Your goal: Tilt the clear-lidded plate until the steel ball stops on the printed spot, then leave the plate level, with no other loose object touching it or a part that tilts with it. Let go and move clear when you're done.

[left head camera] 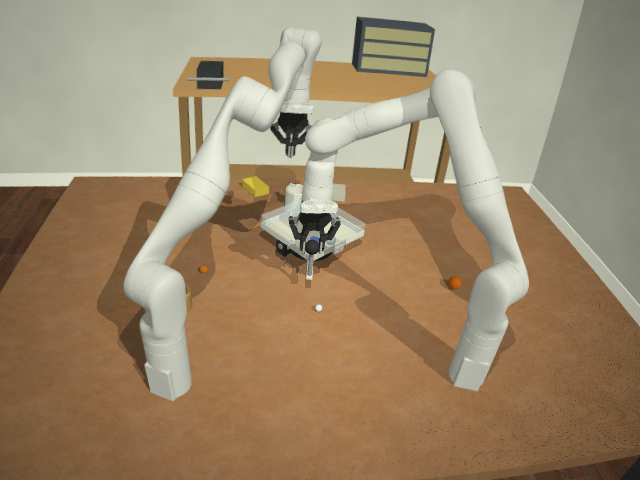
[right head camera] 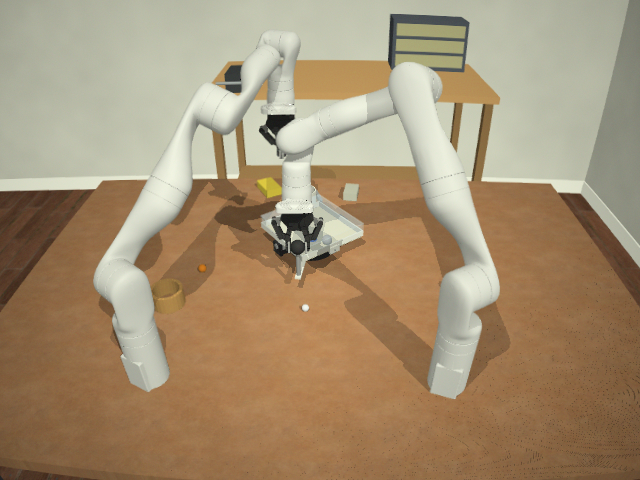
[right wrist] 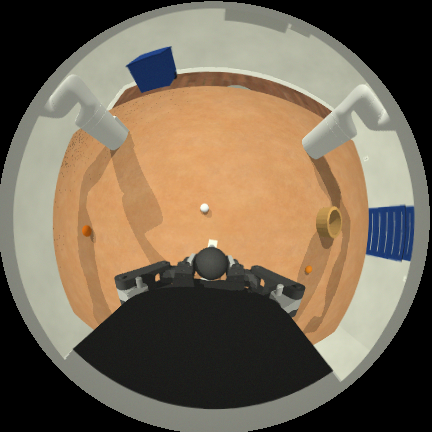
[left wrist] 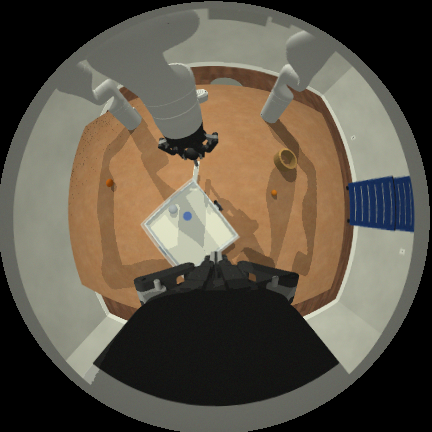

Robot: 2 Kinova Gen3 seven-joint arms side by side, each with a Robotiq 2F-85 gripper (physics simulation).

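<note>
The clear-lidded plate [left head camera: 357, 235] [right head camera: 357, 235] [left wrist: 145, 224] stands mid-table; its exact tilt is hard to tell. Inside, the steel ball [right head camera: 326, 239] [left wrist: 173, 209] lies off the blue printed spot [right head camera: 313, 240] [left wrist: 187, 216], to its upper left in the left wrist view. My right gripper [left head camera: 312, 246] [right head camera: 297, 246] [right wrist: 210, 261] is shut on the black ball knob at the plate's near corner, above a pale arm. My left gripper [left head camera: 290, 153] [right head camera: 280, 153] [left wrist: 215, 257] is shut and empty, high behind the plate.
A second black knob [left wrist: 218, 205] is beside the plate. A white ball [left head camera: 318, 308] [right wrist: 204, 208] lies in front. Orange balls [left head camera: 204, 269] [left head camera: 454, 283] lie at both sides. A wooden cup [right head camera: 169, 296] stands left. A yellow block [right head camera: 268, 187] and a grey block [right head camera: 351, 192] lie behind.
</note>
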